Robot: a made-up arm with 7 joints. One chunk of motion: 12 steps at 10 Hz.
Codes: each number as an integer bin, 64 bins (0 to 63) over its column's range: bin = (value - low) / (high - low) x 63, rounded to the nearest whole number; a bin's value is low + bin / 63 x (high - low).
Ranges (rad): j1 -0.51..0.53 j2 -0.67..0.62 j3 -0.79..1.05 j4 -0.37..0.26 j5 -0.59..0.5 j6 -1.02..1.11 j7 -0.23..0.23
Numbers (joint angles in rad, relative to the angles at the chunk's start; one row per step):
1: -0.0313 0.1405 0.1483 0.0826 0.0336 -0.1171 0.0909
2: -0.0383 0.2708 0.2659 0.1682 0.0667 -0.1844 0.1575
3: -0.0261 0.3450 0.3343 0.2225 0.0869 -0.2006 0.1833
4: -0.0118 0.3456 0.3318 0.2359 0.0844 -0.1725 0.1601
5: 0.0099 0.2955 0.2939 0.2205 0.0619 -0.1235 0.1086
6: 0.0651 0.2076 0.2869 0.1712 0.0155 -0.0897 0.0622
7: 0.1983 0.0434 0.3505 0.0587 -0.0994 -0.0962 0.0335
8: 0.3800 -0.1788 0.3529 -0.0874 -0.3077 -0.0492 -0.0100
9: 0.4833 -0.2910 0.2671 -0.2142 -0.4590 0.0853 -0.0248
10: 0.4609 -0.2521 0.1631 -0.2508 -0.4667 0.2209 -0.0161
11: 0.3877 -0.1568 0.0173 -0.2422 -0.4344 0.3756 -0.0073
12: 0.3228 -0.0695 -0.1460 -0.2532 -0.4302 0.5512 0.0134
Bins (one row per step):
1: 29 40 32 45 36 27 44
2: 29 46 36 54 38 25 53
3: 29 50 38 59 39 24 57
4: 30 50 38 61 39 25 53
5: 31 47 37 59 38 27 46
6: 35 43 37 54 35 28 40
7: 43 35 39 43 28 27 36
8: 54 24 39 28 16 29 30
9: 60 19 36 16 8 33 28
10: 59 20 33 12 7 37 29
11: 54 25 28 13 9 41 31
12: 50 29 22 12 9 46 33

